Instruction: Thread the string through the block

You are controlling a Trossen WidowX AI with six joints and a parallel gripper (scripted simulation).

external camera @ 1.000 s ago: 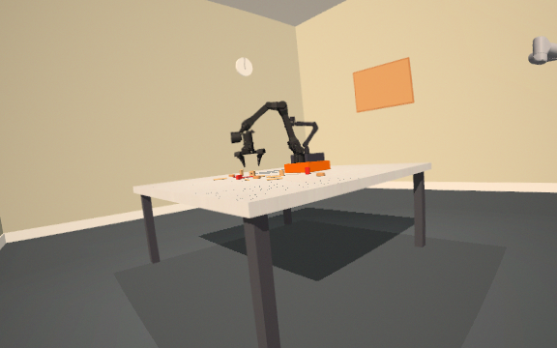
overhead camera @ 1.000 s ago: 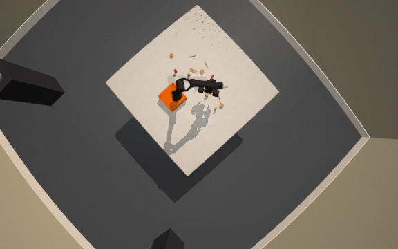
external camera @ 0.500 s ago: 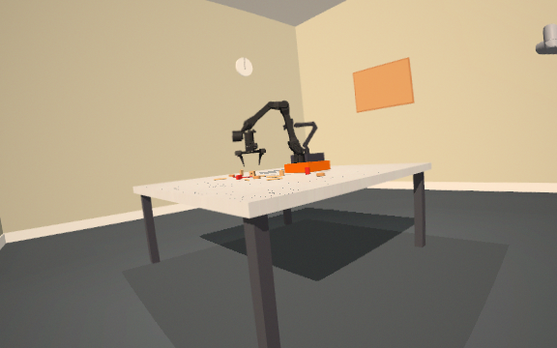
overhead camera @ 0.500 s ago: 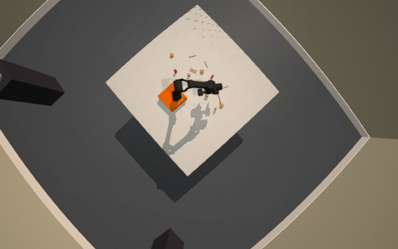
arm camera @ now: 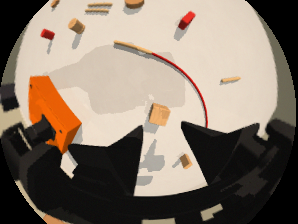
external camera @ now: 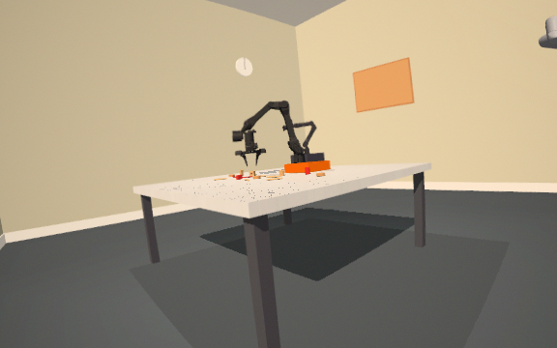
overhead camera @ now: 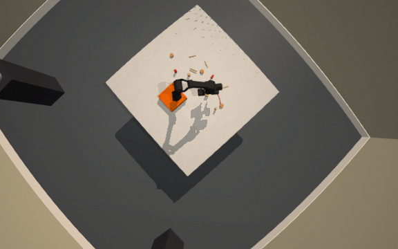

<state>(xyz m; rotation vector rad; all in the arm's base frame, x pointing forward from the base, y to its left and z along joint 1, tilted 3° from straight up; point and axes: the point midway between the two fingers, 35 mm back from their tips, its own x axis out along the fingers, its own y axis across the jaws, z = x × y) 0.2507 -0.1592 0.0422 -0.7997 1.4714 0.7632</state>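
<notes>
The wooden block lies 4 cm below my gripper tip. The rest, counted from my gripper tip: round wooden button 17 cm to the right, 5 cm below, 5 cm ahead; then red cube 16 cm ahead, 11 cm to the left, 5 cm below; then thin wooden stick 12 cm to the left, 6 cm below, 5 cm ahead.
</notes>
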